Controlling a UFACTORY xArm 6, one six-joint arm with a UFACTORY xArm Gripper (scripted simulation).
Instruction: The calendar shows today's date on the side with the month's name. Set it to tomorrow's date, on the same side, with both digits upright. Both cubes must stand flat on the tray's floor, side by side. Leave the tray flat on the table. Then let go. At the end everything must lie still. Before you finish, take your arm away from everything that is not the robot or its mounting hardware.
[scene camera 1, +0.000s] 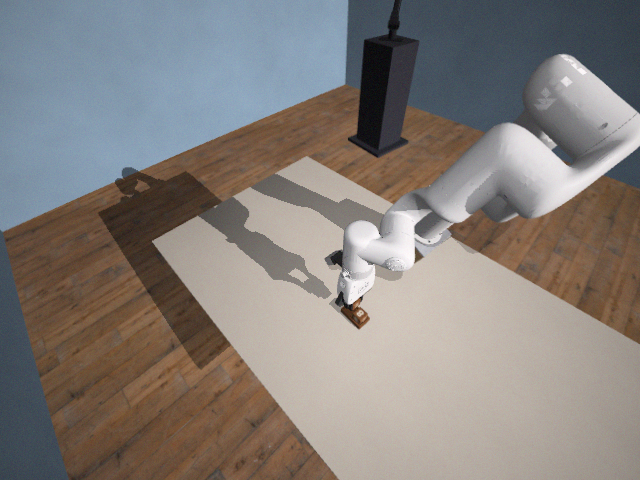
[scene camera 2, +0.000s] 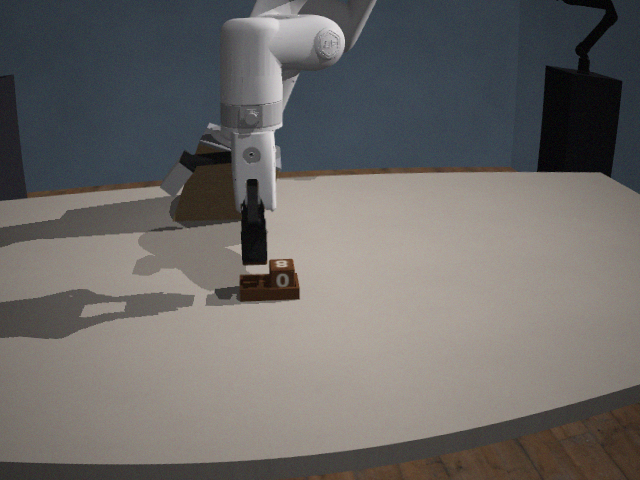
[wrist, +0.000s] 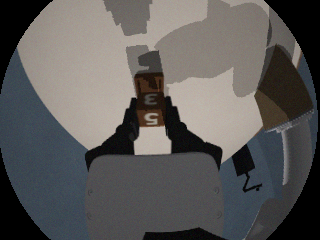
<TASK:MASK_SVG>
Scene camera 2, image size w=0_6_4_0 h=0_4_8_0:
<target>gripper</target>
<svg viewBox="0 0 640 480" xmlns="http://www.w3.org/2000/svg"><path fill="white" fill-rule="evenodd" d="M282 122L278 125L263 128L239 129L221 125L222 130L231 132L231 151L192 155L185 150L165 175L160 186L161 189L174 198L194 173L197 166L232 162L236 210L242 213L241 229L243 232L241 232L243 262L267 261L266 219L264 219L264 206L266 210L271 210L271 212L276 209L274 130L282 127Z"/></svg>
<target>brown cube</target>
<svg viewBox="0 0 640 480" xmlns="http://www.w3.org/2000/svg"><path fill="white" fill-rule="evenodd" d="M269 260L270 288L295 287L293 259Z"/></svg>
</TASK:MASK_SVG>
